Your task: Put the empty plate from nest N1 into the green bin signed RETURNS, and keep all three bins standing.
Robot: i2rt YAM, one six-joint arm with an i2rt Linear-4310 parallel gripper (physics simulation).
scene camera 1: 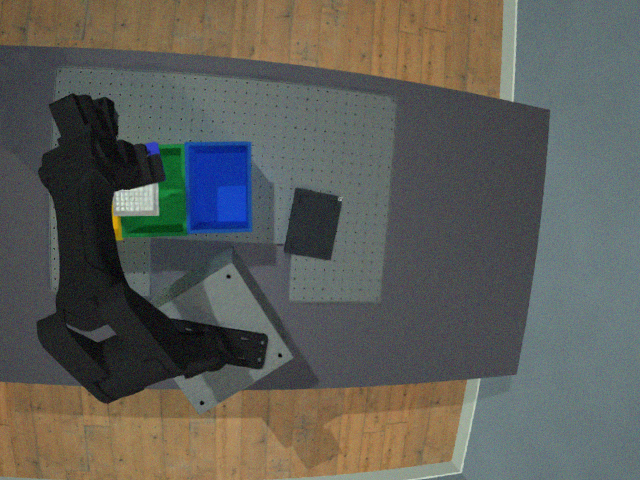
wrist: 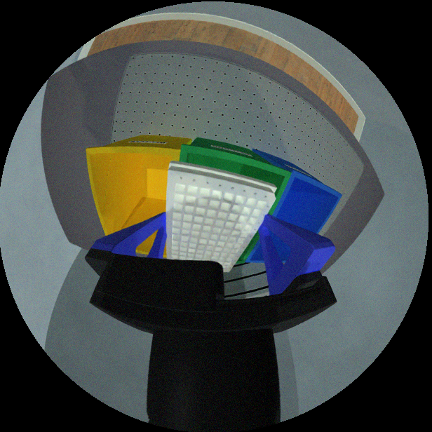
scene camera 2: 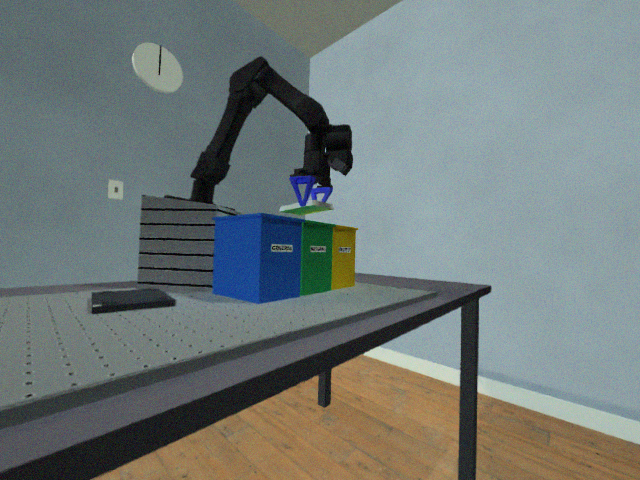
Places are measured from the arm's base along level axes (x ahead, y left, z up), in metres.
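Where they show: gripper, fingertip midpoint: [scene camera 1: 135,172] [scene camera 2: 310,209]; arm's base, origin of the base link: [scene camera 1: 215,343] [scene camera 2: 200,206].
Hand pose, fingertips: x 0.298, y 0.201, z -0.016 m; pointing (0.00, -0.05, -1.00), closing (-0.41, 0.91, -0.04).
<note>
Each offset is from my fingertips to the top centre of the thing. Level surfaces: height alone.
The white gridded plate @[dz +0.018, dx -0.017, dy -0.003 m] [scene camera 1: 135,200] [scene camera 2: 307,208] [wrist: 215,215] is held roughly level between the blue fingers of my gripper [scene camera 2: 309,200] [wrist: 212,216], which is shut on it. In scene camera 2 the plate is a little above the bin rims. It overlaps the green bin @[dz -0.039, dx -0.030, dy -0.030 m] [scene camera 1: 175,167] [scene camera 2: 316,268] [wrist: 235,163] in the top and wrist views and hides part of its opening. The yellow bin @[dz -0.039, dx -0.062, dy +0.096 m] [scene camera 1: 117,230] [scene camera 2: 343,266] [wrist: 122,182] and the blue bin @[dz -0.039, dx +0.000, dy -0.156 m] [scene camera 1: 217,167] [scene camera 2: 237,258] [wrist: 305,205] stand upright on either side of the upright green bin. The arm hides most of the yellow bin in scene camera 1.
A dark flat block @[dz -0.204, dx -0.047, dy -0.394 m] [scene camera 1: 313,223] [scene camera 2: 132,299] lies on the perforated board @[dz -0.218 m] [scene camera 1: 346,155] [scene camera 2: 206,330] beyond the blue bin. The grey arm pedestal [scene camera 1: 248,304] [scene camera 2: 175,242] stands behind the bins. The forearm [scene camera 1: 85,222] reaches past their yellow end in scene camera 1.
</note>
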